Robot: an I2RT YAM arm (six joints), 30 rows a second.
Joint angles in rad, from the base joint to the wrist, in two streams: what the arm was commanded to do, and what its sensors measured. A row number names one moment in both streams.
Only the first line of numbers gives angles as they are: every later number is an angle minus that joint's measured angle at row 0.
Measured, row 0:
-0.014, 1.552, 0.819, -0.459, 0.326, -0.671
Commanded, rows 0 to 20:
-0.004, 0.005, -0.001, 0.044, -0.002, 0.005
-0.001, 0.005, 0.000, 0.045, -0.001, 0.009
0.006, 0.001, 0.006, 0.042, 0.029, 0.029
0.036, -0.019, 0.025, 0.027, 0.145, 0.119
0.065, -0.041, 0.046, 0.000, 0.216, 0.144
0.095, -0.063, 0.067, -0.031, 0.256, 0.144
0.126, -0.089, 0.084, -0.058, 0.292, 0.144
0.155, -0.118, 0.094, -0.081, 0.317, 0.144
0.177, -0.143, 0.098, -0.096, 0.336, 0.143
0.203, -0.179, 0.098, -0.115, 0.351, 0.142
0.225, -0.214, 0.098, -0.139, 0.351, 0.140
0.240, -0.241, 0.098, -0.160, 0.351, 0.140
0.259, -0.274, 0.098, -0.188, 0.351, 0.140
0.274, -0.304, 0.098, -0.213, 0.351, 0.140
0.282, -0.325, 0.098, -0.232, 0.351, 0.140
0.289, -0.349, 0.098, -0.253, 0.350, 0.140
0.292, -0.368, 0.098, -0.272, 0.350, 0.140
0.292, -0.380, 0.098, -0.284, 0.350, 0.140
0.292, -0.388, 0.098, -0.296, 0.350, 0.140
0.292, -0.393, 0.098, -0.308, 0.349, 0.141
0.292, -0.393, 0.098, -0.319, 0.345, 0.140
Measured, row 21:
0.286, -0.372, 0.085, -0.297, 0.329, 0.117
